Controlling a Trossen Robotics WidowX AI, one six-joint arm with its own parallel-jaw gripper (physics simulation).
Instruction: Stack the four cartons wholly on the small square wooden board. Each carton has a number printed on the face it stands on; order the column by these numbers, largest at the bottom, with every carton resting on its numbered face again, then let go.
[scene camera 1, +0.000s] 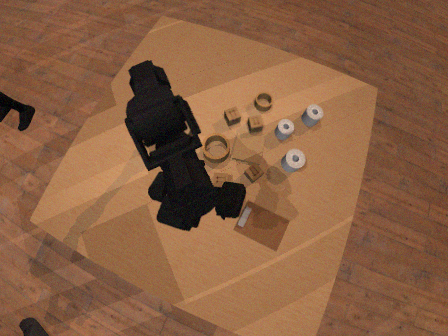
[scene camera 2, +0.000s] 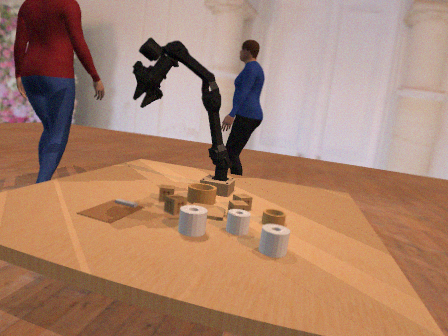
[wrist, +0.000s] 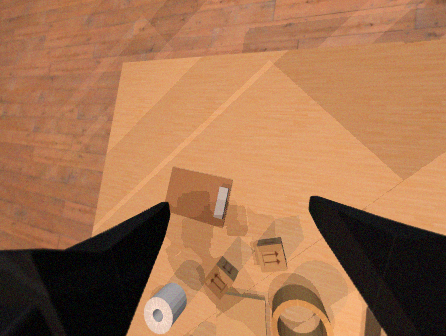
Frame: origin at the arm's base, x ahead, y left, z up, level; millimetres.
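Seen in the pictures: gripper, fingertip midpoint: (scene camera 2: 137, 103) (wrist: 239, 205); arm's base, origin of the base link: (scene camera 2: 220, 179).
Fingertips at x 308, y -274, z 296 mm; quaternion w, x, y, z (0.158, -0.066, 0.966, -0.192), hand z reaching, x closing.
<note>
Offsets run from my fingertips to a thing's top centre.
Four brown cartons stand apart on the table. In scene camera 1, two cartons {98 mm back, 421 mm left, 299 mm down} (scene camera 1: 232, 116) {6 mm ahead, 426 mm left, 299 mm down} (scene camera 1: 255, 124) are beyond the square wooden board {21 mm ahead, 320 mm left, 341 mm down} (scene camera 1: 248, 148) (scene camera 2: 217, 217). A third carton {79 mm ahead, 220 mm left, 299 mm down} (scene camera 1: 254, 172) (scene camera 2: 175, 204) (wrist: 221, 277) is near the board's opposite edge, turned at an angle. A fourth carton {29 mm back, 138 mm left, 299 mm down} (scene camera 1: 221, 179) (scene camera 2: 166, 193) (wrist: 270, 255) is beside it, partly hidden by the arm in scene camera 1. Arrows show on visible carton faces; the numbered undersides are hidden. No carton is on the board. My gripper (scene camera 2: 140, 102) (wrist: 239, 205) is open and empty, high above the table.
A large ring {102 mm back, 256 mm left, 294 mm down} (scene camera 1: 216, 158) (scene camera 2: 202, 195) (wrist: 300, 304) stands beside the board; a small ring {1 mm ahead, 554 mm left, 312 mm down} (scene camera 1: 263, 108) (scene camera 2: 274, 218) is farther off. Three white rolls {210 mm ahead, 331 mm left, 285 mm down} (scene camera 1: 293, 161) {132 mm ahead, 453 mm left, 293 mm down} (scene camera 1: 285, 129) {228 mm ahead, 574 mm left, 288 mm down} (scene camera 1: 312, 116) stand nearby. A brown clipboard {190 mm ahead, 44 mm left, 341 mm down} (scene camera 1: 265, 227) (scene camera 2: 107, 211) (wrist: 192, 192) lies flat.
</note>
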